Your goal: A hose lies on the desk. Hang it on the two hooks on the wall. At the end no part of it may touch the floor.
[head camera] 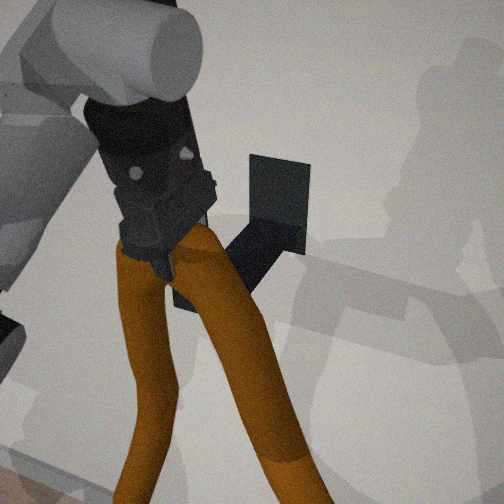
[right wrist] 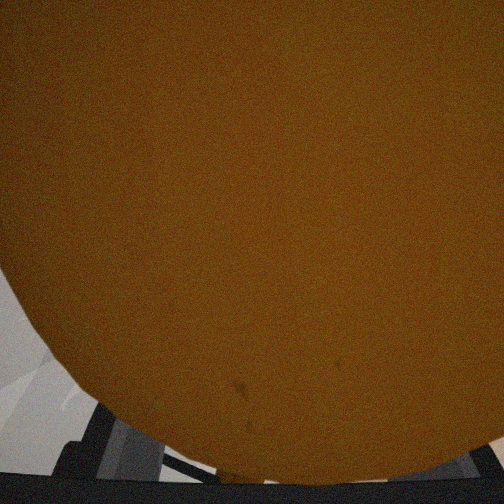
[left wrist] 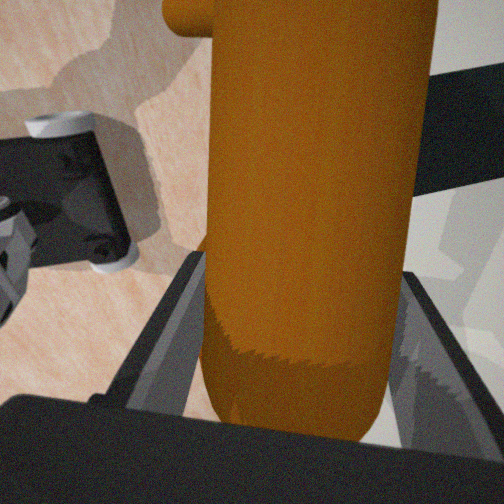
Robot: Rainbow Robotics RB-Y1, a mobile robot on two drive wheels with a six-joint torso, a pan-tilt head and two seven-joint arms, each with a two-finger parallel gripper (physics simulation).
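The orange hose (head camera: 235,345) hangs in two strands from my left gripper (head camera: 167,250), which is shut on it close to the wall. A dark hook (head camera: 265,235) sticks out of the wall just right of the gripper; one strand passes in front of its arm. In the left wrist view the hose (left wrist: 310,210) stands between my left gripper's two grey fingers (left wrist: 300,345), with the dark hook (left wrist: 465,135) at the right. In the right wrist view the hose (right wrist: 250,225) fills nearly the whole picture, and my right gripper's fingers (right wrist: 280,465) show only at the bottom edge, shut on it.
The light wall carries shadows of my arms. A strip of wooden floor (head camera: 25,487) shows at the bottom left. My robot's dark base with a wheel (left wrist: 65,200) stands on the floor below in the left wrist view.
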